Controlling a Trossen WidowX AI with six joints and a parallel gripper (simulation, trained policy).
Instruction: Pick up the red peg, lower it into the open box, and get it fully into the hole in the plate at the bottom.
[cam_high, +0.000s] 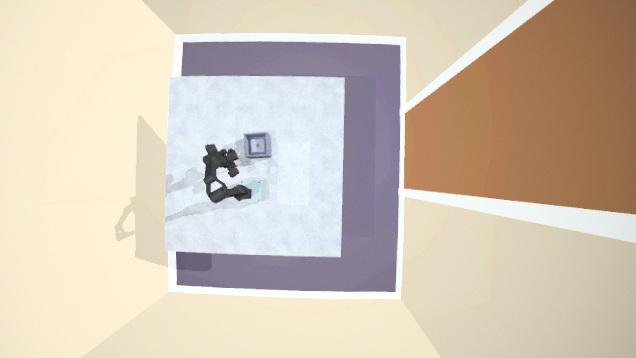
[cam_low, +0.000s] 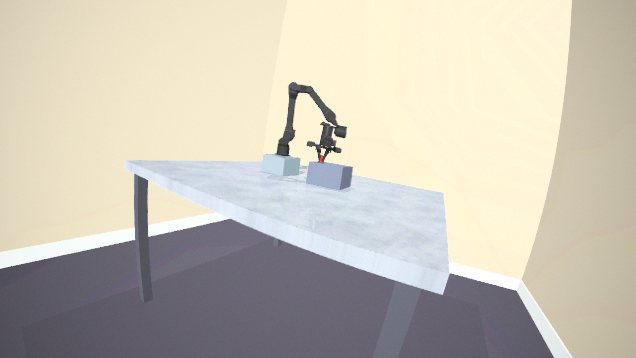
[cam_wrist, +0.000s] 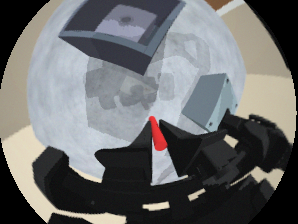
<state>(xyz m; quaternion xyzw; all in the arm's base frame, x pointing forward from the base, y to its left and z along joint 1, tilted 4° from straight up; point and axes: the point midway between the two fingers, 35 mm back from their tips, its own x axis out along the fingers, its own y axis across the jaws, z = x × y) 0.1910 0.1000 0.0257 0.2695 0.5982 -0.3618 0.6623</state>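
The grey box is 140 mm to the right of my gripper tip, 140 mm ahead of it and 60 mm below it. Also, from my gripper tip: red peg: 10 mm to the left, 10 mm behind.
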